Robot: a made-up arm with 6 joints.
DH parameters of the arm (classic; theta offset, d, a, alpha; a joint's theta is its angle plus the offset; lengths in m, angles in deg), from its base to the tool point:
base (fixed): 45 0 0.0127 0
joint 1: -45 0.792 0.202 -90
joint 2: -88.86 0 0.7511 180
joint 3: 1.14 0.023 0.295 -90
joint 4: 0 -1.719 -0.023 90
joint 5: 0 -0.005 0.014 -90
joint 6: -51.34 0 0.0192 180
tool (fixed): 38.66 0.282 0 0
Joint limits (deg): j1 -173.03..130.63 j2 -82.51..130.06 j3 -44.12..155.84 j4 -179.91..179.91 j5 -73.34..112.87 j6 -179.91..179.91
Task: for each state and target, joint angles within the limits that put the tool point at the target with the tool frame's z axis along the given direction. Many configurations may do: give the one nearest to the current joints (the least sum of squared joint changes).
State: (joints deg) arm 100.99 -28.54 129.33 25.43 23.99 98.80
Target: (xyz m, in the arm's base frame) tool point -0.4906 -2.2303 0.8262 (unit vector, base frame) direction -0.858 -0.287 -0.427
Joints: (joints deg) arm 82.53 -64.20 112.90 61.24 68.04 100.69
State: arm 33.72 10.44 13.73 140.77 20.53 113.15
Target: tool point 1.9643 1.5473 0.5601 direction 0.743 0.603 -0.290
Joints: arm 39.25 34.51 -0.95 179.44 -18.60 113.08
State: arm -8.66 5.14 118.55 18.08 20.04 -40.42
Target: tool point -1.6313 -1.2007 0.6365 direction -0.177 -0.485 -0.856
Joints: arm 33.10 -39.43 148.35 -21.35 58.31 -40.68
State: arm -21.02 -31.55 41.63 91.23 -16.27 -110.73
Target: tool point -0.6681 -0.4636 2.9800 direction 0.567 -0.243 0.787
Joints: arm 23.23 -69.00 26.35 41.98 -41.93 -110.86
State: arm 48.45 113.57 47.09 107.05 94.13 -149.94
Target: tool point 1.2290 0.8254 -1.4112 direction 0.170 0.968 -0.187
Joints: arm 26.47 129.02 47.26 55.14 74.42 -149.90
